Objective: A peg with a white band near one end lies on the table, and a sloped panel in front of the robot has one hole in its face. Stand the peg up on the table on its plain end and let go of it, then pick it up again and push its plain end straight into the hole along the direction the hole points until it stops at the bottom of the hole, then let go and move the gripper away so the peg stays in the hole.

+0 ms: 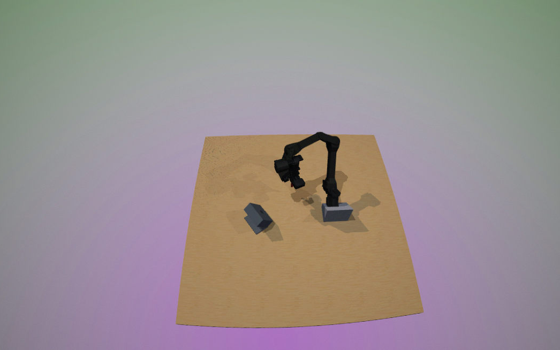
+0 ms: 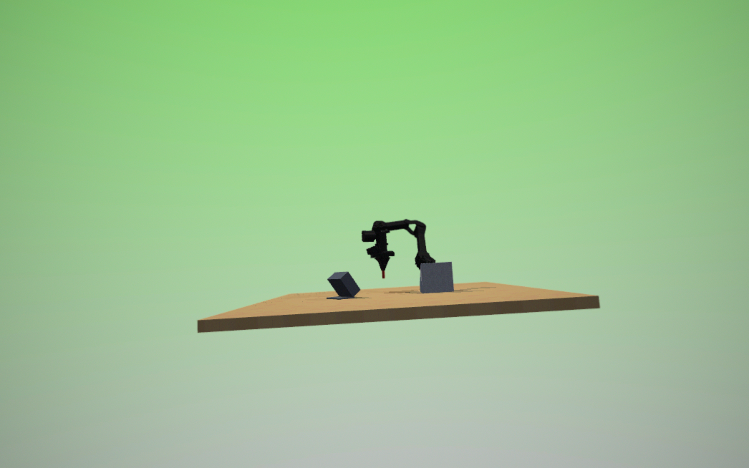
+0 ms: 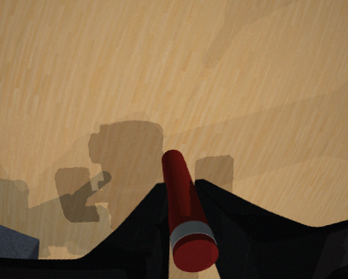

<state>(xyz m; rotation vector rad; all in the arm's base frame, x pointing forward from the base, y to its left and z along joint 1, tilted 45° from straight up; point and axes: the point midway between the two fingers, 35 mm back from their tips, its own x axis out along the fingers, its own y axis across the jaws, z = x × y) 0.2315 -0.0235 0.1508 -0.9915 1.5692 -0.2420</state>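
My gripper tip is 190 mm to the right of the grey sloped panel, 180 mm short of it and 50 mm above it. Also, from my gripper tip: red peg 20 mm above.
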